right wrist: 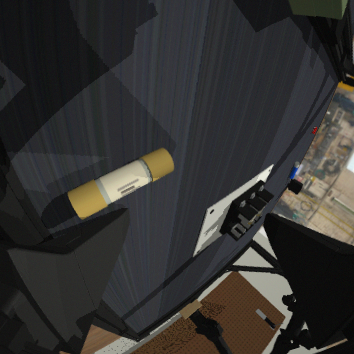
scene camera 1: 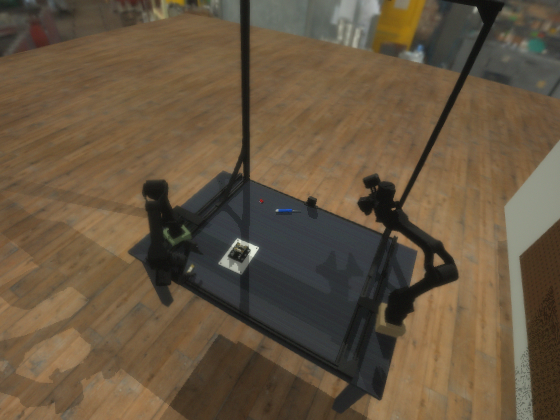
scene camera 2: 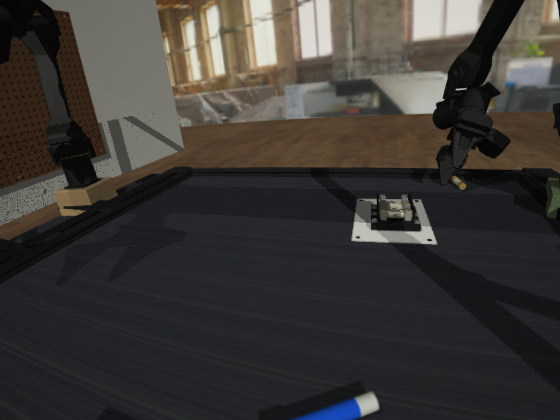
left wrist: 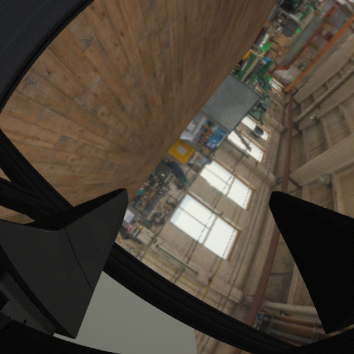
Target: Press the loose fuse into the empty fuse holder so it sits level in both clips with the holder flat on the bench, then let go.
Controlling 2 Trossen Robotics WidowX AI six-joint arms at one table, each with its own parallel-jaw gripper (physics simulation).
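Places are measured from the left arm's base along level axes (x ahead, y left, z up), in centimetres.
Pixels of known places: left gripper, between the fingertips: (scene camera 1: pixel 374 186) (left wrist: pixel 200 197); right gripper, between the fingertips: (right wrist: pixel 198 218) (scene camera 1: pixel 199 263) (scene camera 2: pixel 448 176); left arm's base, origin of its link: (right wrist: pixel 192 312) (scene camera 1: pixel 393 316) (scene camera 2: pixel 83 184); right arm's base, origin of its link: (scene camera 1: pixel 176 232).
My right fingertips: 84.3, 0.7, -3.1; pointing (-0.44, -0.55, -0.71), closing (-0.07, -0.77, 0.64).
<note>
Ahead of a thing's pixels: the offset from my right fingertips to its top centre, as dx, dy, dz. "spot": to the spot under its first point.
The loose fuse @[+3.4, +3.0, -1.7] (scene camera 1: pixel 190 268) (scene camera 2: pixel 461 184) (right wrist: pixel 122 183), cream with gold end caps, lies on its side near the table edge. The black fuse holder (scene camera 1: pixel 239 252) (scene camera 2: pixel 395 226) (right wrist: pixel 231 218) stands on a white plate (scene camera 1: pixel 228 264) (scene camera 2: pixel 362 236) (right wrist: pixel 204 235); something whitish shows between its clips in scene camera 2. My right gripper (scene camera 2: pixel 449 175) (right wrist: pixel 198 218) is open and empty, low beside the fuse; in the right wrist view the fuse lies beyond the picture-left fingertip. My left gripper (scene camera 1: pixel 364 202) (left wrist: pixel 200 197) is open and empty, high above the picture-right side of the table, facing away.
A blue screwdriver @[-27.9, -49.1, -1.7] (scene camera 1: pixel 285 211) (scene camera 2: pixel 332 411) (right wrist: pixel 294 170), a small red piece @[-11.2, -51.1, -2.3] (scene camera 1: pixel 261 201) (right wrist: pixel 315 130) and a small black block @[spot: -38.8, -57.2, +1.0] (scene camera 1: pixel 311 201) (right wrist: pixel 295 187) lie toward the far edge in scene camera 1. Black posts and rails frame the table. A green block (scene camera 1: pixel 177 234) (scene camera 2: pixel 552 197) is by the right arm.
</note>
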